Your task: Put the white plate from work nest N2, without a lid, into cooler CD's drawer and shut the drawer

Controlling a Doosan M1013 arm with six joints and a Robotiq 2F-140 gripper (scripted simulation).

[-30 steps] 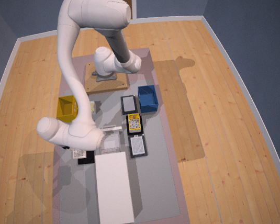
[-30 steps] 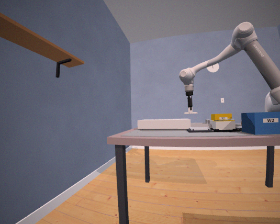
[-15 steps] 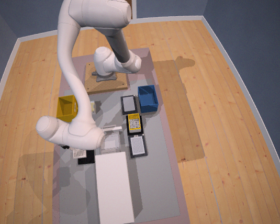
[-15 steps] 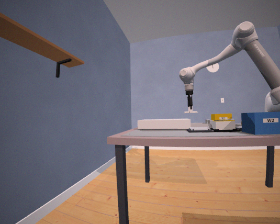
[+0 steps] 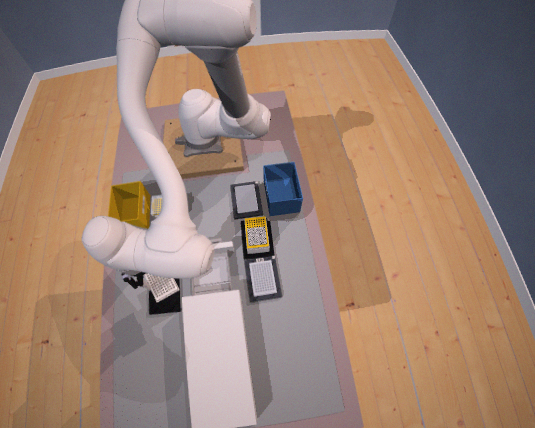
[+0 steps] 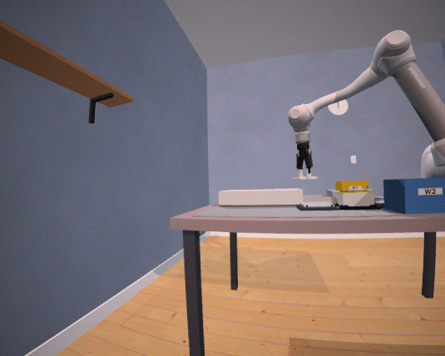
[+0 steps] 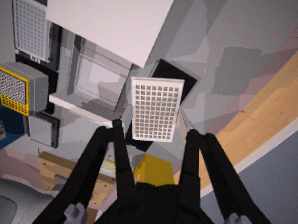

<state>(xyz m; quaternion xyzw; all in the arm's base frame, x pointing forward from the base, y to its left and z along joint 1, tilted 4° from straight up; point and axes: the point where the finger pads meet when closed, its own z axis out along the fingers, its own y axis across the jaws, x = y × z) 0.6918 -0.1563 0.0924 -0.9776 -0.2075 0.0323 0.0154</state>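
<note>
My gripper is now 10 mm past the drawer, 160 mm to the right of it and 140 mm above it. Also, from my hand: black plate: 160 mm behind, 30 mm to the right, 150 mm below; then white plate: 20 mm below; then black nest N2: 10 mm ahead, 30 mm to the right, 160 mm below.
</note>
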